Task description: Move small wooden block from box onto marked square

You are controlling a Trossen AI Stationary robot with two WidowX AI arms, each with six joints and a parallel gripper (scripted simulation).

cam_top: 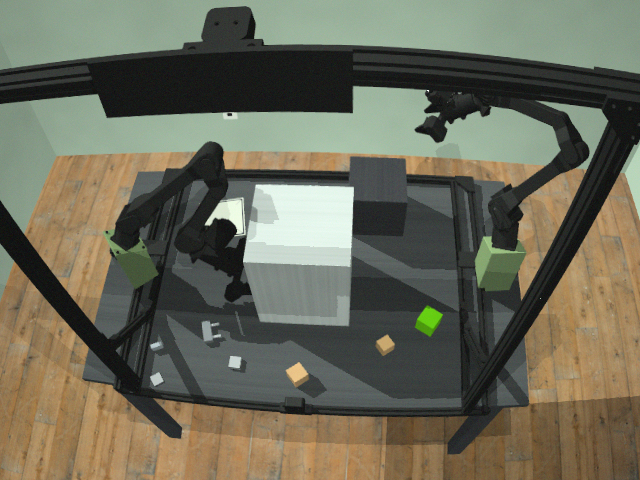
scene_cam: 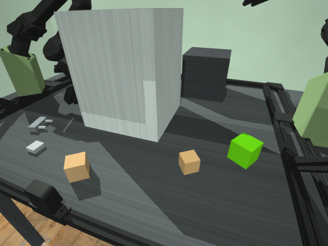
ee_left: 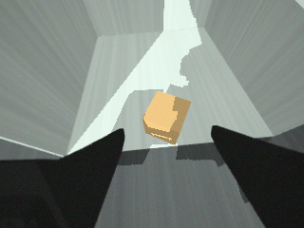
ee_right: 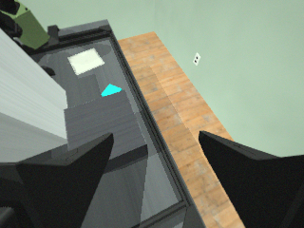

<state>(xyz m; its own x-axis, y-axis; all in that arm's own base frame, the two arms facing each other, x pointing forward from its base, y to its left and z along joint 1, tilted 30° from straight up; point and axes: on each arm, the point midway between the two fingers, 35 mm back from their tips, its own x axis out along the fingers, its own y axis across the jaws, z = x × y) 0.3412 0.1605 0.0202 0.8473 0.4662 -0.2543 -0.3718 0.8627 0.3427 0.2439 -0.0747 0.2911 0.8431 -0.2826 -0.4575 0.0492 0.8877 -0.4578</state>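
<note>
Now: the marked square 22 cm ahead of my left hand, 13 cm to the left of it and 4 cm below it. The rest, counted from my left hand: green cube: 12 cm behind, 46 cm to the right, 2 cm below.
</note>
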